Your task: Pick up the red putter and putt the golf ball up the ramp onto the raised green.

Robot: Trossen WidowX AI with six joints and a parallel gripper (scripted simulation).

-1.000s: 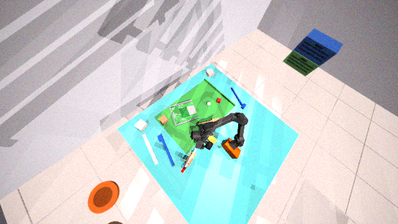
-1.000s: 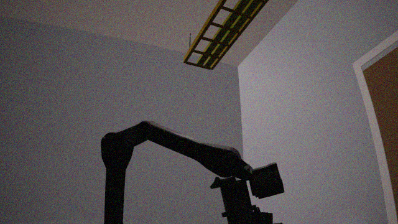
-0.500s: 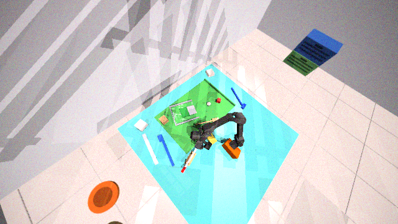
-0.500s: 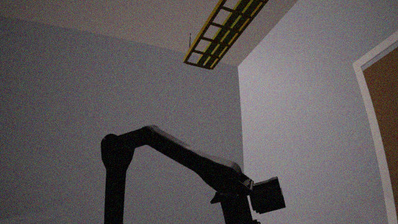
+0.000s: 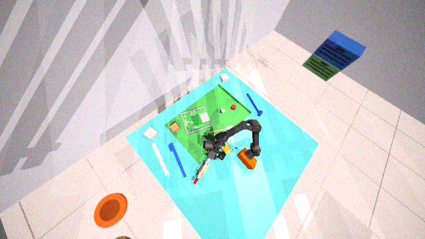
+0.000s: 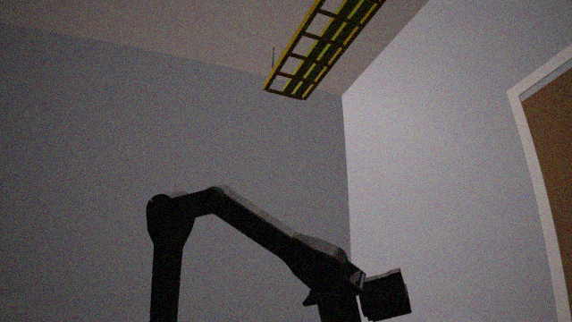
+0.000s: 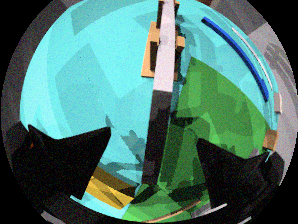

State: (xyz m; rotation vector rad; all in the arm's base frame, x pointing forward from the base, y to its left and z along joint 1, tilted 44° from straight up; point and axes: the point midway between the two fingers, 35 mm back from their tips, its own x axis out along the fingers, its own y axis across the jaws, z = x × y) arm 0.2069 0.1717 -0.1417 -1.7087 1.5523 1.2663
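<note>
Right now the wooden stick is 110 mm ahead of my gripper tip, 250 mm to the right of it and 40 mm below it. Round my gripper tip: yellow block (30 mm behind, 140 mm to the right, 30 mm below); tan block (390 mm ahead, 110 mm to the left, 10 mm below); red putter (40 mm behind, 110 mm to the left, 10 mm above).
</note>
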